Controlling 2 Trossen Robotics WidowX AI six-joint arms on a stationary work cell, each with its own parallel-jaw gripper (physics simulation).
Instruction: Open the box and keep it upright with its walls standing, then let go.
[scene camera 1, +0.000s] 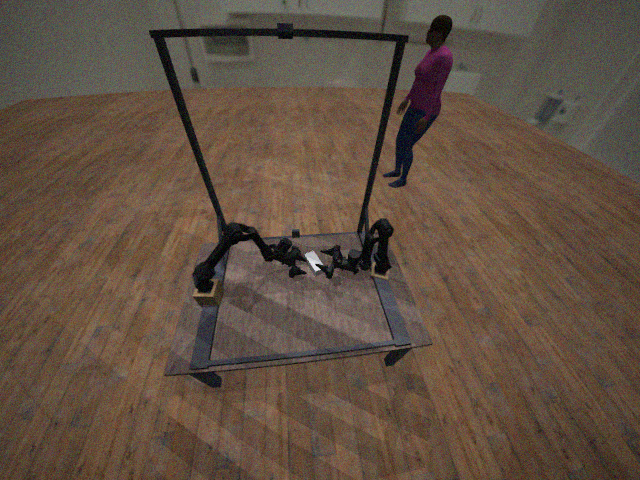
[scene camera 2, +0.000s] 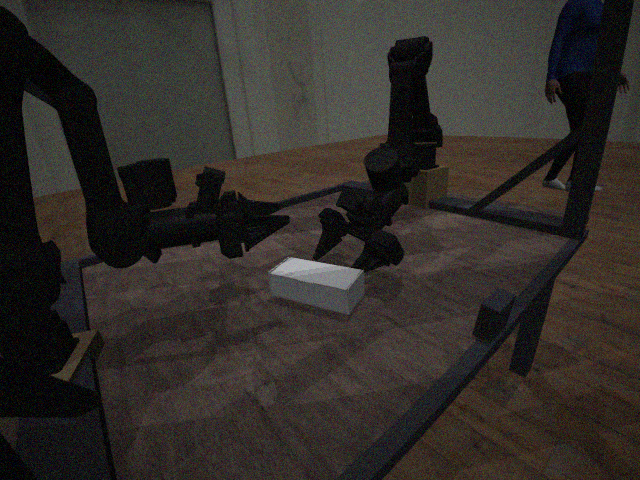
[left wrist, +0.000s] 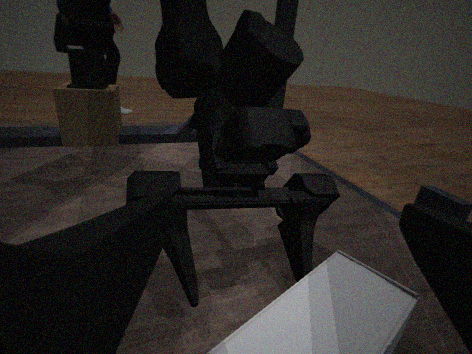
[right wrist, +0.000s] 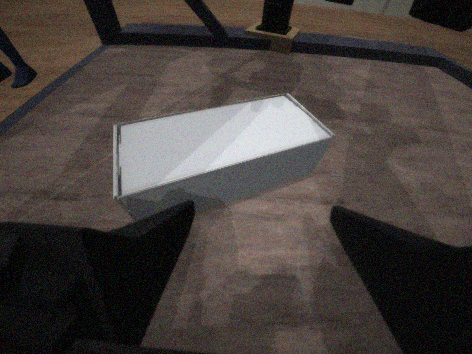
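Seen in the pictures: left gripper, fingertip midpoint: (scene camera 1: 317, 257) (scene camera 2: 284, 212) (left wrist: 284, 208); right gripper, fingertip midpoint: (scene camera 1: 306, 267) (scene camera 2: 329, 268) (left wrist: 254, 298) (right wrist: 262, 210); left arm's base, origin of the base link: (scene camera 1: 380, 270) (scene camera 2: 45, 360) (right wrist: 274, 29); right arm's base, origin of the base link: (scene camera 1: 205, 287) (scene camera 2: 424, 167) (left wrist: 89, 86).
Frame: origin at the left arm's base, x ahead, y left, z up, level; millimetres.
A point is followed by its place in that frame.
Note:
A white closed box (scene camera 1: 313, 261) @[x 385, y 66, z 15 mm] (scene camera 2: 315, 283) @[x 371, y 24, z 16 mm] (left wrist: 340, 309) @[x 391, y 48, z 16 mm] (right wrist: 217, 140) @[x 393, y 59, z 17 mm] lies flat on the table (scene camera 1: 294, 319) @[x 377, y 409, z -27 mm], with its lid down on top. My right gripper (scene camera 1: 296, 264) @[x 416, y 101, z -7 mm] (scene camera 2: 344, 254) (left wrist: 254, 298) @[x 416, y 101, z -7 mm] (right wrist: 262, 210) @[x 416, y 101, z -7 mm] is open and empty. It points down at the table just beside the box's long side, with one fingertip close to the box's end. My left gripper (scene camera 1: 330, 261) (scene camera 2: 277, 214) @[x 350, y 103, z 110 mm] is open and empty and lies level a little above the table, pointing at the box from the other side.
A person in a magenta top (scene camera 1: 430, 95) stands on the floor behind the table. The dark overhead frame's posts (scene camera 1: 377, 143) @[x 177, y -282, z 598 mm] rise at the back corners. A small dark block (scene camera 2: 494, 314) @[x 546, y -145, z 23 mm] sits on the table's edge rail. Wooden blocks (scene camera 1: 208, 292) (scene camera 2: 430, 183) carry the arm bases.

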